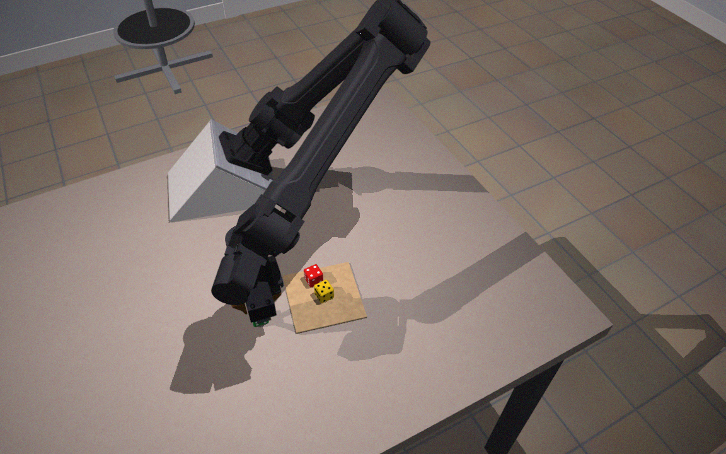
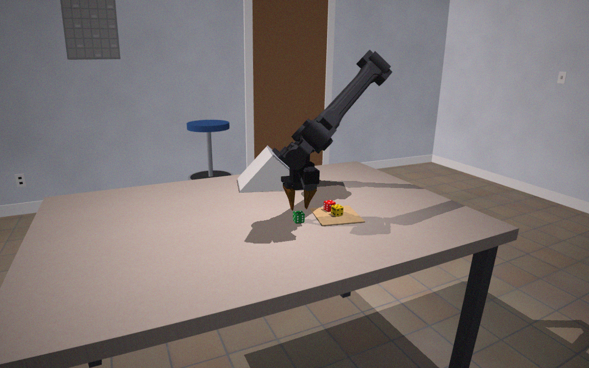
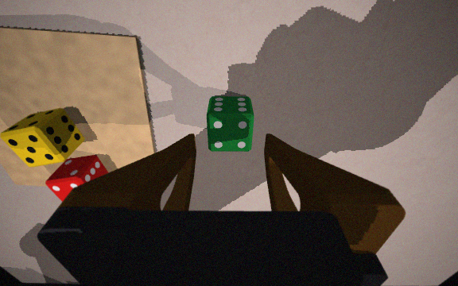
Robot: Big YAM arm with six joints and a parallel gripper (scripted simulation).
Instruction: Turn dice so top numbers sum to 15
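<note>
Now: hand 4 cm above the green die. From my hand the other things lie so: yellow die: 13 cm to the left, 3 cm below, 1 cm behind; then tan mat: 13 cm to the left, 5 cm below, 1 cm behind; then red die: 13 cm to the left, 5 cm behind, 3 cm below.
</note>
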